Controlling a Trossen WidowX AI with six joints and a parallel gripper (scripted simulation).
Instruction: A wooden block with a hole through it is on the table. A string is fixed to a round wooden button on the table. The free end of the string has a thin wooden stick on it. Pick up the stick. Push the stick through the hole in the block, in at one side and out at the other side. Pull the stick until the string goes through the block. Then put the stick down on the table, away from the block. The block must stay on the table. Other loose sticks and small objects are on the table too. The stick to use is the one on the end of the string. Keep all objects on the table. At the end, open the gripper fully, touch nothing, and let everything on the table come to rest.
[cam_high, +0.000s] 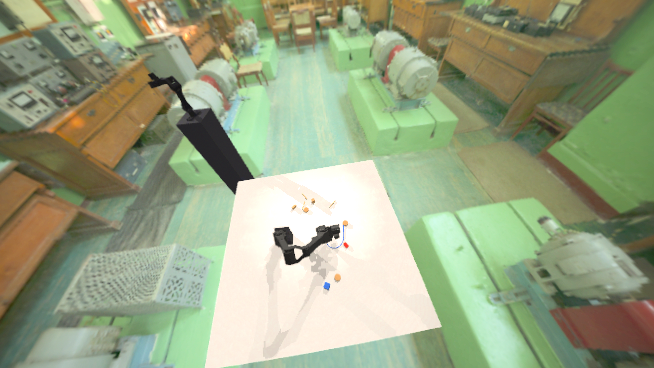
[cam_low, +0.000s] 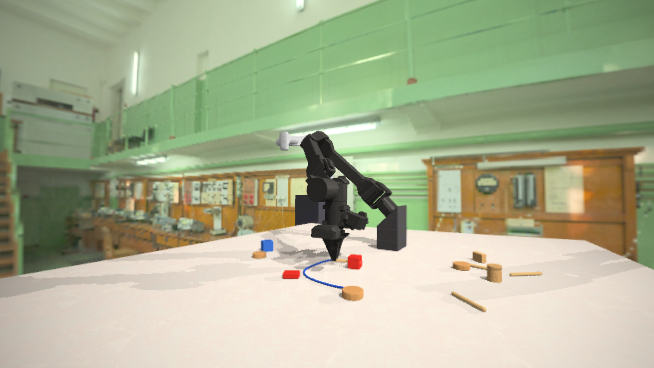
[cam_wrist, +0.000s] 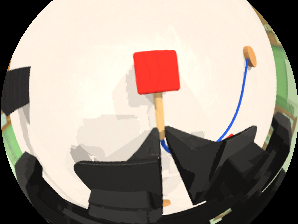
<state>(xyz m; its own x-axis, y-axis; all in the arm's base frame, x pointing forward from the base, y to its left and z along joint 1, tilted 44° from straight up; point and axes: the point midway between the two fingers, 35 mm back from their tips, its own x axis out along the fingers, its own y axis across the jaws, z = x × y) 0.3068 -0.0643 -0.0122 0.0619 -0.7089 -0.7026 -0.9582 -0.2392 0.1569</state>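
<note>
The thin wooden stick is 1 cm to the left of my gripper tip. Round my gripper tip: red cube: 2 cm behind, 5 cm to the left; then flat red piece: 14 cm ahead, 2 cm to the right, 1 cm below; then round wooden button: 14 cm ahead, 14 cm to the left, 1 cm below.
</note>
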